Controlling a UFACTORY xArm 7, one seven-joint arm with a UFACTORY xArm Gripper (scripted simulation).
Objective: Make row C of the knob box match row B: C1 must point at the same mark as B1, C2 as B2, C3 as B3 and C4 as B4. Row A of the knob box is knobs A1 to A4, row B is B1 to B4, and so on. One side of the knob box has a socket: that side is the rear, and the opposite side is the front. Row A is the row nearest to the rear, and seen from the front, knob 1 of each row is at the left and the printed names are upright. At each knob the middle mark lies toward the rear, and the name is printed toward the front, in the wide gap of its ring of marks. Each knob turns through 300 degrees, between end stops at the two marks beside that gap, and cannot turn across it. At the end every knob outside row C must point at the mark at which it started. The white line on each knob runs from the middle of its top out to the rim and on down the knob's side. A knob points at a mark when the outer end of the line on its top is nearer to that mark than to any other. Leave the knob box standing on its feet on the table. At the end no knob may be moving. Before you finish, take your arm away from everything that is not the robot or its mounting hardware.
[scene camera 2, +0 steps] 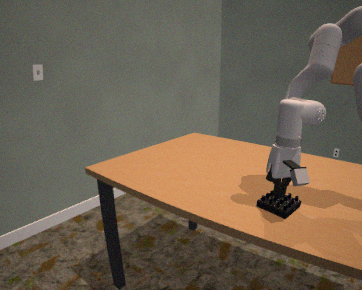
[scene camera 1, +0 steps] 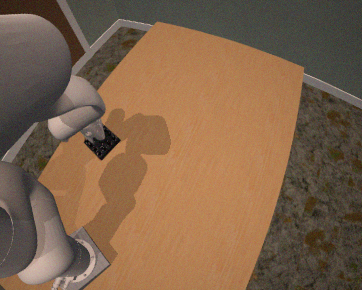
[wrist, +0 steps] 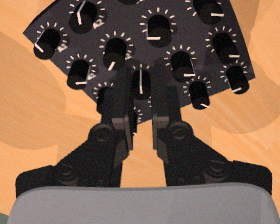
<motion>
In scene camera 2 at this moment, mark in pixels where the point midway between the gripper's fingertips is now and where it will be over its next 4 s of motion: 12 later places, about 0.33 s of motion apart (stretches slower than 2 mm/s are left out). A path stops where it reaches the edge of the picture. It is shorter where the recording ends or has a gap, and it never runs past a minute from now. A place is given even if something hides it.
My gripper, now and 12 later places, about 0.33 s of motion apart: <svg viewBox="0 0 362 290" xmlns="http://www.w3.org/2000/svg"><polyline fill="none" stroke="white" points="278,196 279,192 280,187 280,186 280,185 280,184 280,182 280,180 281,180 281,180 281,180 281,181 281,183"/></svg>
</motion>
